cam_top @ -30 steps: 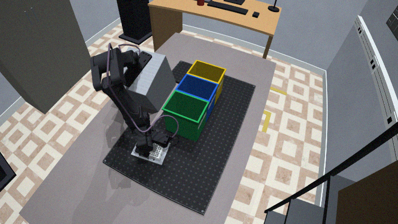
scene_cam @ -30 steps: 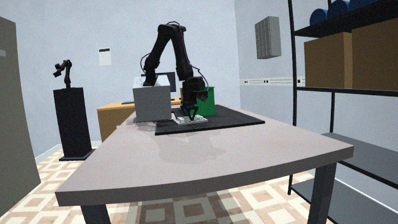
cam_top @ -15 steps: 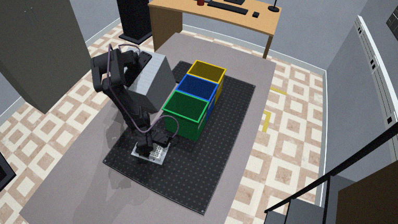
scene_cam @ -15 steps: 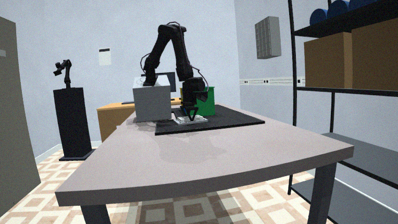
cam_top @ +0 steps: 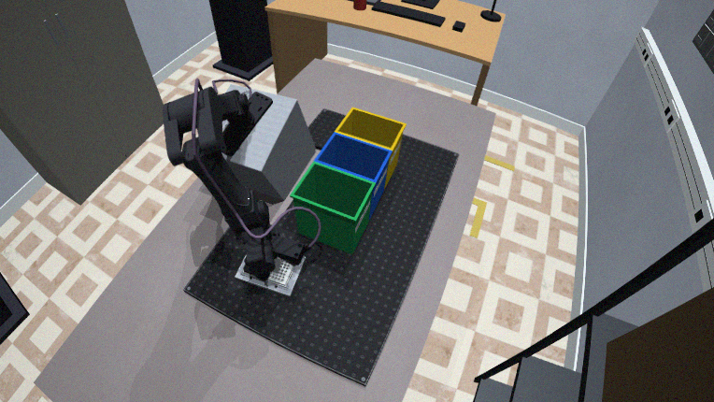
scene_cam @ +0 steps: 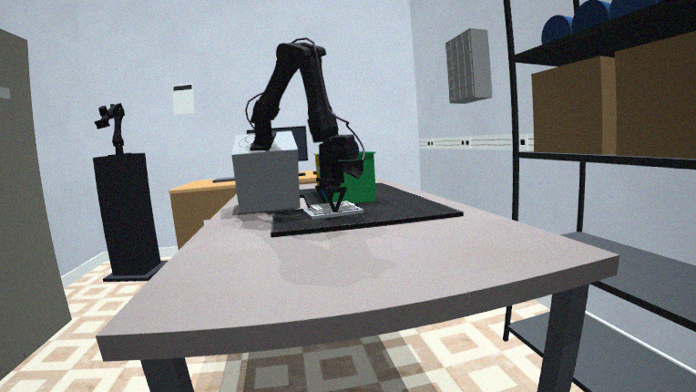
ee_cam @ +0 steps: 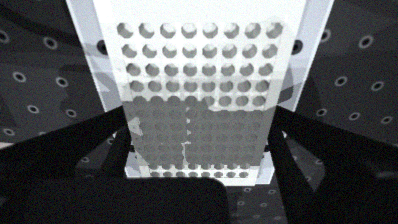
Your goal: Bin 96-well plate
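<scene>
Now: hand right at the white 96-well plate. Also, from my hand: blue bin (6 cm ahead, 34 cm to the left, 7 cm above); plate nest N1 (1 cm below); green bin (8 cm ahead, 21 cm to the left, 7 cm above).
</scene>
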